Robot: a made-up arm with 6 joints. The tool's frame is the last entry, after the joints.
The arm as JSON. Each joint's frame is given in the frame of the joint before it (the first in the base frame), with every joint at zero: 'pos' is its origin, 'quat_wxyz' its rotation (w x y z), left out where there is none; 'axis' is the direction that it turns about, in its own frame. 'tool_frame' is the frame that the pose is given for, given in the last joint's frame.
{
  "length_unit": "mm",
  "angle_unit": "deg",
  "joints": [
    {
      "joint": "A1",
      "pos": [
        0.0,
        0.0,
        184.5
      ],
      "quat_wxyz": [
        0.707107,
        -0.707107,
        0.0,
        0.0
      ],
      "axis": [
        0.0,
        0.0,
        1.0
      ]
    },
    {
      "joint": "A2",
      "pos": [
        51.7,
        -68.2,
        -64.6
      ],
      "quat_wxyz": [
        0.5,
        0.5,
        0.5,
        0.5
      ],
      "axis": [
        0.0,
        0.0,
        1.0
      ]
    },
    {
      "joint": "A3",
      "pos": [
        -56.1,
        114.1,
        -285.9
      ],
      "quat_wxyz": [
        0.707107,
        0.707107,
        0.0,
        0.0
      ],
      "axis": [
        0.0,
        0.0,
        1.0
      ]
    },
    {
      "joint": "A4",
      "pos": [
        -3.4,
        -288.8,
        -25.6
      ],
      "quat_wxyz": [
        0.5,
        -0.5,
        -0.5,
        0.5
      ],
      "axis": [
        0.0,
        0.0,
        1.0
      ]
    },
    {
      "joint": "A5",
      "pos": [
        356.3,
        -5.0,
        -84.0
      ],
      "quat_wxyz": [
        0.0,
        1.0,
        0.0,
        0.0
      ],
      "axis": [
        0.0,
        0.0,
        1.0
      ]
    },
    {
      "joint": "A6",
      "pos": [
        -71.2,
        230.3,
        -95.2
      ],
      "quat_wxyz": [
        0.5,
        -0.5,
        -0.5,
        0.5
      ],
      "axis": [
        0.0,
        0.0,
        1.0
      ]
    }
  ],
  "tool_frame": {
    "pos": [
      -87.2,
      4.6,
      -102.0
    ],
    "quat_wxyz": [
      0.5,
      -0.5,
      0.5,
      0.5
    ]
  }
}
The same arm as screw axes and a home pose.
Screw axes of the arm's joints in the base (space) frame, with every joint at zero. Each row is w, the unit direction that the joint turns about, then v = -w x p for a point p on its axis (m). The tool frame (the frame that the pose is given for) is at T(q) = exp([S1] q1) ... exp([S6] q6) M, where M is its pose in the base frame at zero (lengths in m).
S1: w 0 1 0 v -0.1845 0.0000 0.0000
S2: w 1 0 0 v 0.0000 0.2527 0.0646
S3: w 0 -1 0 v 0.3088 0.0000 0.2342
S4: w 0 0 1 v 0.0751 0.5230 0.0000
S5: w 0 0 -1 v -0.0701 -0.1667 0.0000
S6: w -1 0 0 v 0.0000 -0.3234 -0.1602
M: xyz -0.1359 -0.0730 0.3280 (m) quaternion w x y z 1 0 0 0

